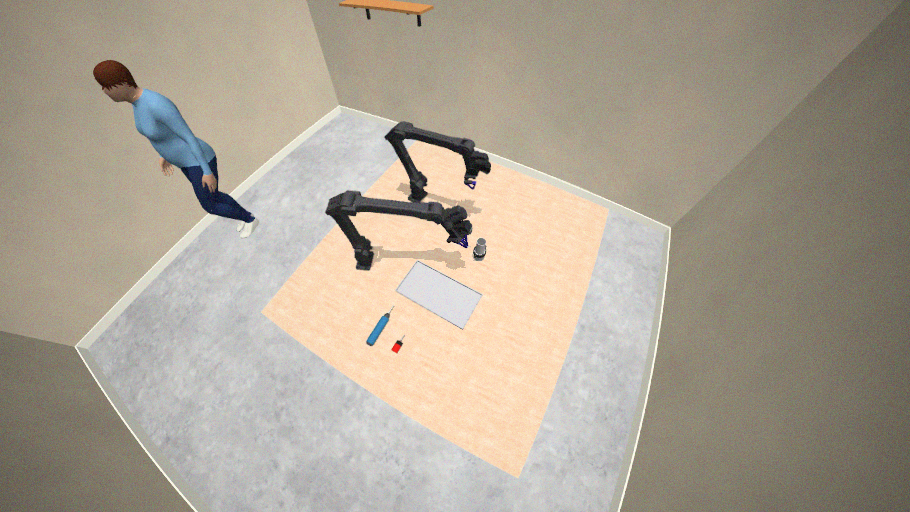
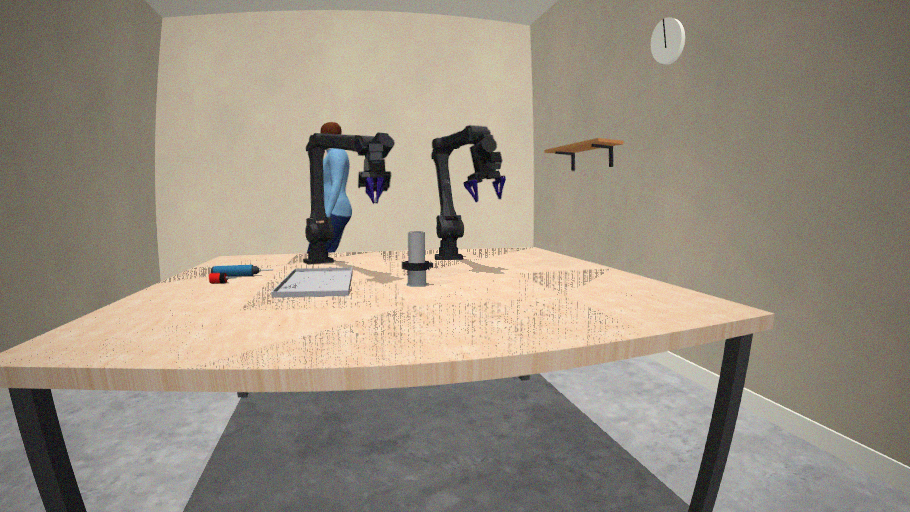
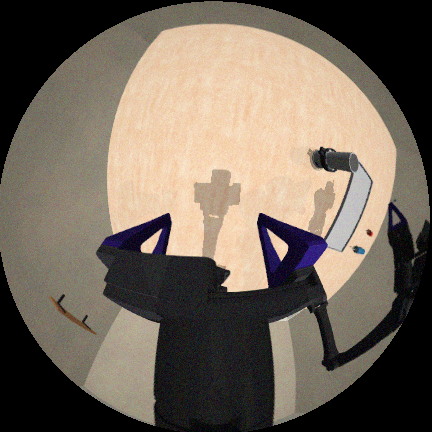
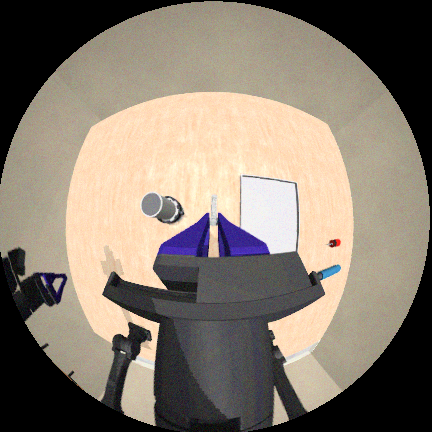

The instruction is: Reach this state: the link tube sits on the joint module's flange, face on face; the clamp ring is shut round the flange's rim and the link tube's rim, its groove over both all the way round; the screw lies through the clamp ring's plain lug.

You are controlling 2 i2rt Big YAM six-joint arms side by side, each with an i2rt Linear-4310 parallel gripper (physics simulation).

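Places are measured from the left arm's base along level axes (x back, y right, z up), in metres.
Where they show: left gripper, fingertip midpoint: [image 1: 474, 182] [image 2: 488, 200] [image 3: 213, 217] [image 4: 59, 274]; right gripper, fingertip midpoint: [image 1: 466, 247] [image 2: 375, 202] [image 4: 213, 217]; left arm's base at its link origin: [image 1: 417, 196] [image 2: 448, 258] [image 4: 139, 330]; right arm's base at its link origin: [image 1: 365, 261] [image 2: 318, 262].
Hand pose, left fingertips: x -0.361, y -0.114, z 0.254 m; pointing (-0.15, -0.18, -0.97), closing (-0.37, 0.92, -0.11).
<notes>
Things, the pixels of their top centre, and the offset from my left fingertips.
- link tube at its top centre: [image 4: 150, 203] [image 2: 416, 231] [image 3: 353, 162] [image 1: 481, 241] dy +0.257, dx -0.226, dz -0.094 m
- joint module at its top centre: [image 2: 416, 264] dy +0.257, dx -0.226, dz -0.190 m
- dark clamp ring at its top centre: [image 4: 165, 208] [image 2: 417, 261] [image 3: 331, 159] dy +0.254, dx -0.227, dz -0.183 m
- screw at its top centre: [image 4: 213, 208] dy +0.380, dx -0.219, dz +0.015 m
- shallow grey tray at its top centre: [image 2: 317, 277] [image 4: 272, 241] [image 1: 438, 292] [image 3: 353, 211] dy +0.578, dx -0.180, dz -0.238 m
- blue screwdriver at its top centre: [image 2: 241, 265] [image 4: 328, 274] [image 1: 380, 323] dy +0.897, dx -0.058, dz -0.213 m
- small red-handled tool at its top centre: [image 2: 223, 273] [image 4: 335, 243] [image 1: 398, 342] dy +0.911, dx -0.192, dz -0.220 m
The link tube [image 1: 481, 242] [image 2: 416, 245] [image 3: 344, 161] [image 4: 154, 205] stands upright above the joint module [image 2: 416, 278]. The dark clamp ring [image 2: 416, 265] [image 3: 327, 159] [image 4: 178, 210] is round the joint between them; whether its groove covers both rims all round cannot be told. My right gripper [image 1: 464, 244] [image 2: 375, 199] [image 4: 213, 217] is shut on the screw [image 4: 214, 201], a pale thin rod at its fingertips, high above the table between the assembly and the tray. My left gripper [image 1: 470, 185] [image 2: 488, 196] [image 3: 213, 217] is open and empty, high above the table and away from the assembly.
A shallow grey tray [image 1: 439, 294] [image 2: 311, 294] [image 3: 352, 207] [image 4: 270, 215] lies near the assembly. A blue screwdriver [image 1: 378, 329] [image 2: 234, 270] [image 4: 330, 272] and a small red-handled tool [image 1: 397, 346] [image 2: 217, 278] [image 4: 335, 243] lie beyond it. A person [image 1: 171, 133] stands behind the arms.
</notes>
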